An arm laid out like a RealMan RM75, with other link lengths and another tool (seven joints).
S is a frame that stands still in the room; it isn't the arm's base.
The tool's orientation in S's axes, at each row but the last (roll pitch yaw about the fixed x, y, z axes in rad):
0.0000 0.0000 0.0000
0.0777 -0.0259 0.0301
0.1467 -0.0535 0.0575
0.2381 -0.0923 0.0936
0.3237 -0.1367 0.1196
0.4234 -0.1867 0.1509
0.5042 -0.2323 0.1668
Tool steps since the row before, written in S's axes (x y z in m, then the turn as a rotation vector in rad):
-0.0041 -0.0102 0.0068 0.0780 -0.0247 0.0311
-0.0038 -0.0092 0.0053 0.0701 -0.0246 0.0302
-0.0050 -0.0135 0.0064 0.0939 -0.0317 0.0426
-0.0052 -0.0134 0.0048 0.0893 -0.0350 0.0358
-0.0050 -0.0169 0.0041 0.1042 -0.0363 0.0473
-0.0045 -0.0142 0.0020 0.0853 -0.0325 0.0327
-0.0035 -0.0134 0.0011 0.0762 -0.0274 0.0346
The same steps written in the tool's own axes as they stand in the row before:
-0.0041 -0.0102 0.0068 0.0780 -0.0247 0.0311
-0.0039 -0.0086 0.0061 0.0701 -0.0244 0.0304
-0.0054 -0.0121 0.0086 0.0941 -0.0311 0.0426
-0.0060 -0.0112 0.0083 0.0886 -0.0354 0.0372
-0.0064 -0.0137 0.0099 0.1046 -0.0353 0.0470
-0.0061 -0.0109 0.0084 0.0841 -0.0338 0.0343
-0.0053 -0.0099 0.0082 0.0767 -0.0263 0.0344

